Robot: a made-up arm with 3 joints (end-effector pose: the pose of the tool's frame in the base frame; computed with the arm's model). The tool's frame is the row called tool.
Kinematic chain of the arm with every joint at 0, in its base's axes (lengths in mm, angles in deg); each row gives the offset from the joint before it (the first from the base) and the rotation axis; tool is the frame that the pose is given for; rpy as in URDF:
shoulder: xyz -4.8 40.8 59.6 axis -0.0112 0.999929 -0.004
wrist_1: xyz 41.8 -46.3 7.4 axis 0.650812 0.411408 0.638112
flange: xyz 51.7 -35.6 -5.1 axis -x
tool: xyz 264.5 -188.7 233.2 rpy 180 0 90
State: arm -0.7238 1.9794 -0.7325
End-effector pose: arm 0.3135 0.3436 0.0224 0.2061 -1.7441 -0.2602
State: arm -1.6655 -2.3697 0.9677
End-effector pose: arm -0.3447 0.2269 0.2400 2.1724 -2.1842 0.2607
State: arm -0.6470 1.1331 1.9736
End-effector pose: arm 0.0253 0.3226 0.3398 0.7465 1.3486 -0.3183
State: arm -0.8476 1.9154 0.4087
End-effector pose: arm 0.2596 0.2360 0.3733 -0.0101 -3.0252 -0.4491
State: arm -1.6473 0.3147 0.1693
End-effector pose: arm -0.2167 -0.1683 0.4635 1.0589 1.3564 1.0714
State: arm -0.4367 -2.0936 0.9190
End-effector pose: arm 0.0261 0.2105 0.4533 1.6806 -1.0599 -0.7809
